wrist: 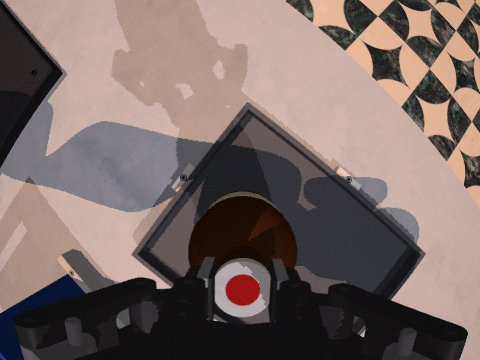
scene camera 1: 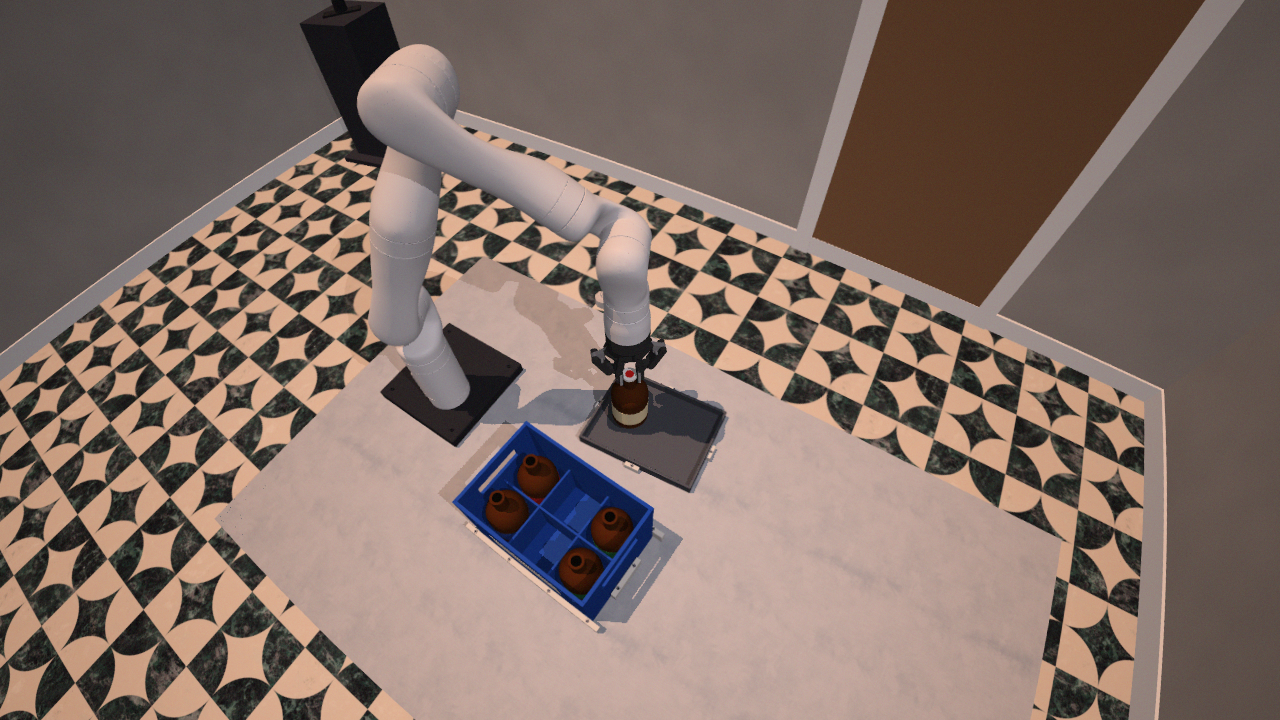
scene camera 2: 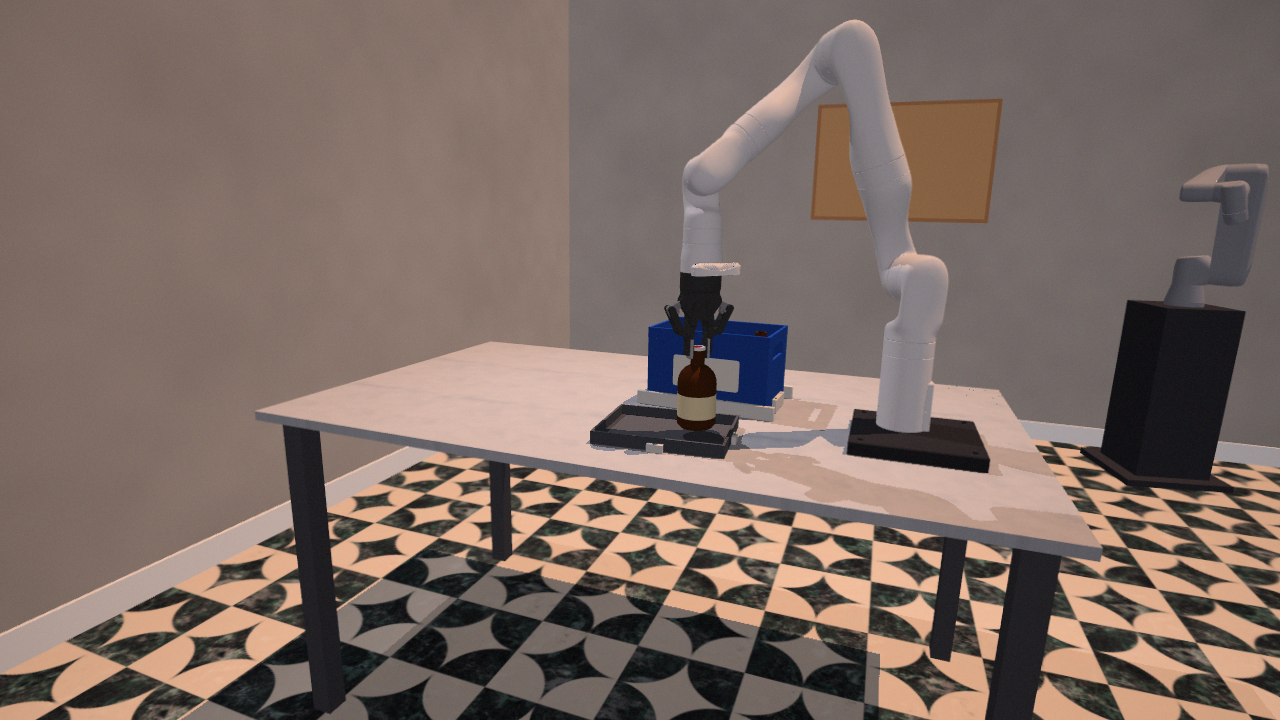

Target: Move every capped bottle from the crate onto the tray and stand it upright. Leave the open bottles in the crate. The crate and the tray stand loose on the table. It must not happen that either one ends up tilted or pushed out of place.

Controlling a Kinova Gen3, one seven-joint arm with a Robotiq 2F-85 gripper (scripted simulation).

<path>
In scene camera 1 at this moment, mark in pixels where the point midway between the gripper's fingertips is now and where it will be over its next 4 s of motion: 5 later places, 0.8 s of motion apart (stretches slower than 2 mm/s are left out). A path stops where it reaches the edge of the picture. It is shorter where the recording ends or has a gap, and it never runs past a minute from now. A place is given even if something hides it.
The gripper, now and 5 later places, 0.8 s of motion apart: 629, 380; 630, 381; 630, 383; 630, 384; 629, 380; 628, 366
</path>
